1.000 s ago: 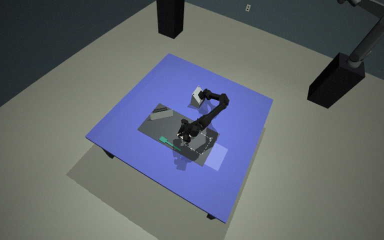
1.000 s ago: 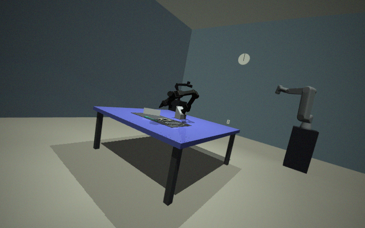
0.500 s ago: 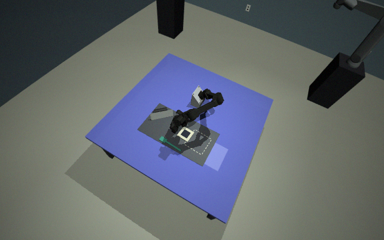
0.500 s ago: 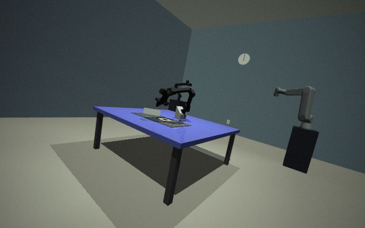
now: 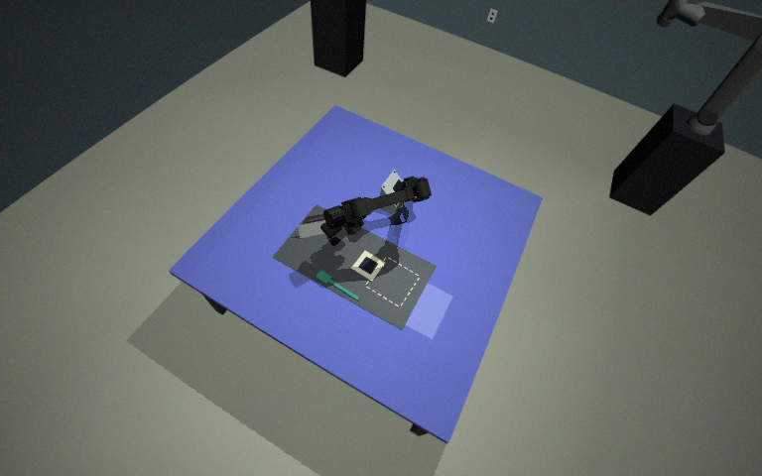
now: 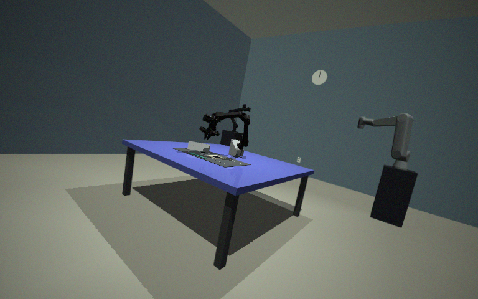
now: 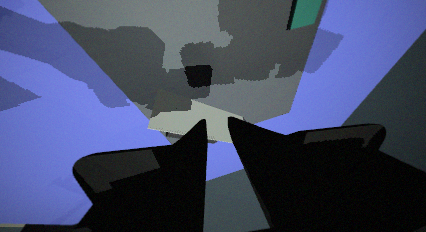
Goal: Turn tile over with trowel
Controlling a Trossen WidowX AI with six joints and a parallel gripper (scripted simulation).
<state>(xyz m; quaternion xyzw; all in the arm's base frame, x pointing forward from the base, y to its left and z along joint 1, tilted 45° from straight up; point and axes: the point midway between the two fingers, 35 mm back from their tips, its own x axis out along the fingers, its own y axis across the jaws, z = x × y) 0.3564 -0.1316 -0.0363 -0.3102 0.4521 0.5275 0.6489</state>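
Right now my gripper tip is 40 mm short of the dark mat, 120 mm to the right of it and 140 mm above it. From my gripper tip the other things lie so: green trowel 180 mm ahead, 100 mm to the left, 120 mm below; cream tile 30 mm ahead, 180 mm to the left, 120 mm below.
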